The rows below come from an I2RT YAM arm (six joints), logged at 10 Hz.
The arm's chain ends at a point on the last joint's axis. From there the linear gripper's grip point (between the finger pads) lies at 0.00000 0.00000 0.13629 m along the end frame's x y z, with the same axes.
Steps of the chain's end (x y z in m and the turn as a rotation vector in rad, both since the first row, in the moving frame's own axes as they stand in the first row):
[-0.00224 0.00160 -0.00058 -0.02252 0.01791 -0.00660]
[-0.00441 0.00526 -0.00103 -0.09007 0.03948 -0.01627]
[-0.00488 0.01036 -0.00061 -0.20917 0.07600 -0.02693]
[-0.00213 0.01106 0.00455 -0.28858 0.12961 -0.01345]
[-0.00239 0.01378 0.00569 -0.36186 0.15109 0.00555]
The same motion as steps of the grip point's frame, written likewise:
[0.00021 0.00466 -0.00064 -0.02252 0.01791 -0.00660]
[0.00106 0.01747 -0.00169 -0.09007 0.03948 -0.01627]
[0.00577 0.03849 -0.00397 -0.20917 0.07600 -0.02693]
[0.01550 0.04962 -0.00221 -0.28858 0.12961 -0.01345]
[0.01754 0.06190 -0.00466 -0.36186 0.15109 0.00555]

